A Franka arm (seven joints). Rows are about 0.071 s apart.
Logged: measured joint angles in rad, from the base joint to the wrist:
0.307 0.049 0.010 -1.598 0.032 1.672 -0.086
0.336 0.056 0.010 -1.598 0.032 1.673 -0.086
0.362 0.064 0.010 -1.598 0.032 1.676 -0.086
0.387 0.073 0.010 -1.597 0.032 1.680 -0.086
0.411 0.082 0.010 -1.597 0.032 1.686 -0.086
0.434 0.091 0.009 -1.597 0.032 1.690 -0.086
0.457 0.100 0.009 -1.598 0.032 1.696 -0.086
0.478 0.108 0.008 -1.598 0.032 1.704 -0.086
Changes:
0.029 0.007 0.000 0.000 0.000 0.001 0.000
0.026 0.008 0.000 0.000 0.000 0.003 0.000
0.025 0.009 0.000 0.001 0.000 0.004 0.000
0.024 0.009 0.000 0.000 0.000 0.006 0.000
0.023 0.009 -0.001 0.000 0.000 0.004 0.000
0.023 0.009 0.000 -0.001 0.000 0.006 0.000
0.021 0.008 -0.001 0.000 0.000 0.008 0.000

